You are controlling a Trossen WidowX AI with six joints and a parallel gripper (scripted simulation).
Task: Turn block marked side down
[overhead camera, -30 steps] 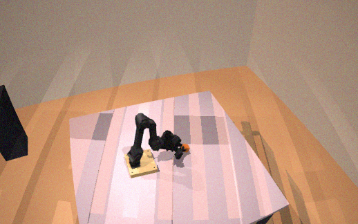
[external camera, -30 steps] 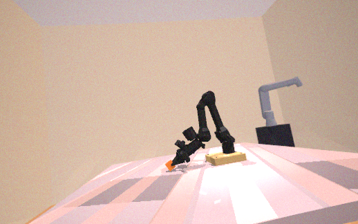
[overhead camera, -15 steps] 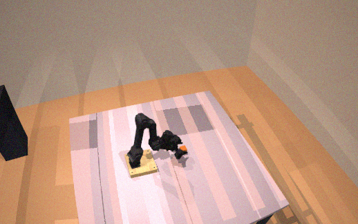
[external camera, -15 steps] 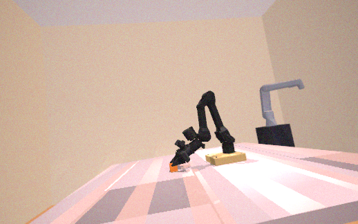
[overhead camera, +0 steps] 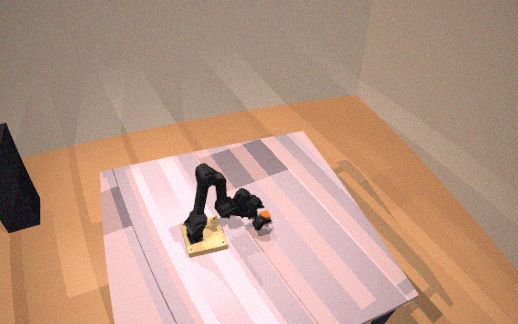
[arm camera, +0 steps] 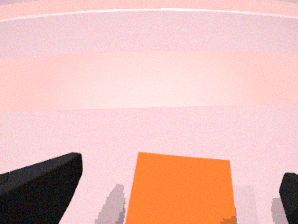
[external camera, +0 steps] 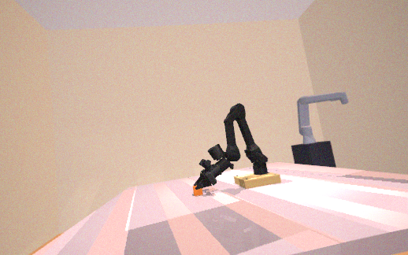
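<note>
My gripper tip is now 2 cm past the block and 2 cm above it.
</note>
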